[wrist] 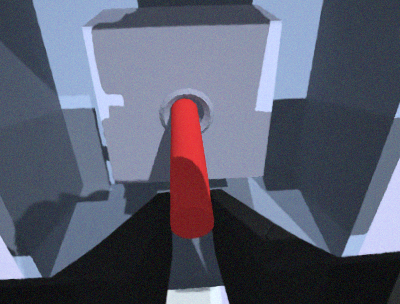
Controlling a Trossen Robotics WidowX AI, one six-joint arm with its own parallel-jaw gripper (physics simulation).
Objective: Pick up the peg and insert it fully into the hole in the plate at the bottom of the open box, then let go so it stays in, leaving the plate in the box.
Scene:
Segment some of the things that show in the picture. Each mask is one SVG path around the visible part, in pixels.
My gripper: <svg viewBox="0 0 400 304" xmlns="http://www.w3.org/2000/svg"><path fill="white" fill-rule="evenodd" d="M170 193L161 192L155 195L103 241L54 276L0 279L0 304L166 304L173 252L173 236L170 224ZM210 190L214 216L214 227L212 229L214 249L229 304L400 304L400 251L337 257L288 232L222 189Z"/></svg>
A red peg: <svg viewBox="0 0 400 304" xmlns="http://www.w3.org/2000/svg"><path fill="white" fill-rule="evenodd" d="M183 98L177 100L171 108L170 224L171 230L176 235L182 238L194 239L205 236L213 229L214 216L198 108L192 100Z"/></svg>

